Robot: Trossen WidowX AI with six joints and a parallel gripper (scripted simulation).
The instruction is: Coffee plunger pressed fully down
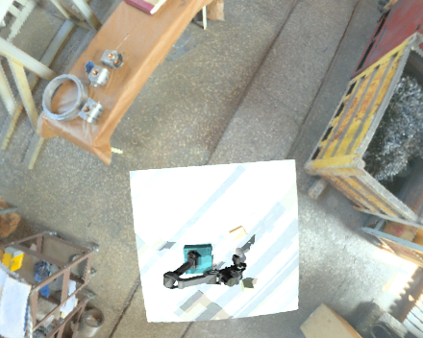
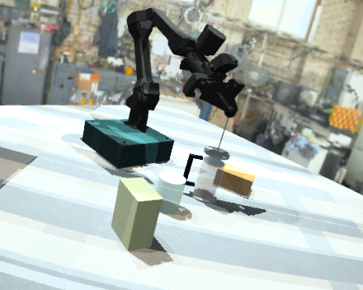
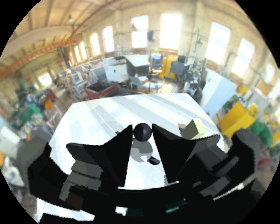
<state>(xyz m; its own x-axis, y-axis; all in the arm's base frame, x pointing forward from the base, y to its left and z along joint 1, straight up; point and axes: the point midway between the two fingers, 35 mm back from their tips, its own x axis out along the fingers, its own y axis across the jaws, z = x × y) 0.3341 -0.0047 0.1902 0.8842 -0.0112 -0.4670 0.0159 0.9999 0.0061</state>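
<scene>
The coffee press is 2 cm behind my gripper tip, 1 cm to the right of it and 13 cm below it. From my gripper tip the other things lie so: orange block (3 cm behind, 15 cm to the left, 22 cm below).
</scene>
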